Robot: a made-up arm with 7 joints.
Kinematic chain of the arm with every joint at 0, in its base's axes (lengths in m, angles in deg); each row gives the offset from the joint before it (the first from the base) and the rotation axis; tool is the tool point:
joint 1: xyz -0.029 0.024 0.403 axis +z
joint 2: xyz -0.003 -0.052 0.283 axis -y
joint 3: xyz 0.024 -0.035 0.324 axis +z
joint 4: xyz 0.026 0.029 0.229 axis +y
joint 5: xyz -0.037 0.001 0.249 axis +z
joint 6: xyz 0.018 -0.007 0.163 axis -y
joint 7: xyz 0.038 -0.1 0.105 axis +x
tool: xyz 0.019 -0.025 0
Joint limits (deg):
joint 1: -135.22..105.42
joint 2: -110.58..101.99
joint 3: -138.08..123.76
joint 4: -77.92..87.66
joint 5: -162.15..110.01
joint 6: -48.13..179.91
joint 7: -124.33..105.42
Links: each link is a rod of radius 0.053 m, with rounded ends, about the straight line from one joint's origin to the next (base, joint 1, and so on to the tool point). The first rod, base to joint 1, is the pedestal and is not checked.
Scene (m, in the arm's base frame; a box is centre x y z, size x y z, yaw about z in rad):
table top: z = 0
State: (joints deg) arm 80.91 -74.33 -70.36 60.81 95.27 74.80 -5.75
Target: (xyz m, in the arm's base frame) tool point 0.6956 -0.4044 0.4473
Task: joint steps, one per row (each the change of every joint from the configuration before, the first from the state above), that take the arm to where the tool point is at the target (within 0.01 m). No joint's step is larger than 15 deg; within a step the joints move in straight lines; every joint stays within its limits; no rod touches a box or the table.
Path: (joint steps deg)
1: -13.21 -4.12 -0.08 2.26 0.27 -1.34 -0.19
2: -13.21 -4.12 -0.09 2.27 0.28 -1.35 -0.19
3: -13.22 -4.13 -0.08 2.26 0.27 -1.34 -0.20
4: -13.21 -4.12 -0.08 2.26 0.27 -1.35 -0.19
5: -13.21 -4.12 -0.09 2.27 0.27 -1.34 -0.19

